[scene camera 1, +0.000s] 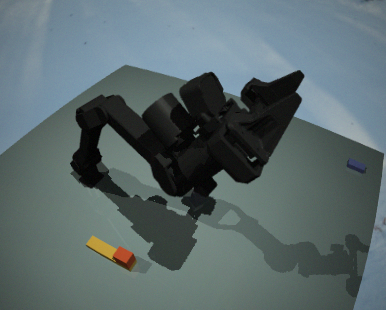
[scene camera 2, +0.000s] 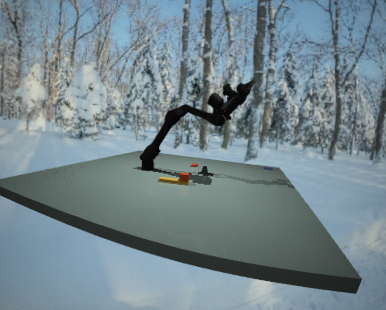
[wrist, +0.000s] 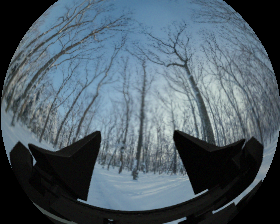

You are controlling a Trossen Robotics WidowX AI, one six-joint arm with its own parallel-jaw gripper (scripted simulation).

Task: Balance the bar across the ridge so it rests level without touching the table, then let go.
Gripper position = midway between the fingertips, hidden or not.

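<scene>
My gripper (scene camera 1: 301, 83) is open and it's holding nothing. You can see the gripper in the wrist view as well (wrist: 137, 135).
</scene>
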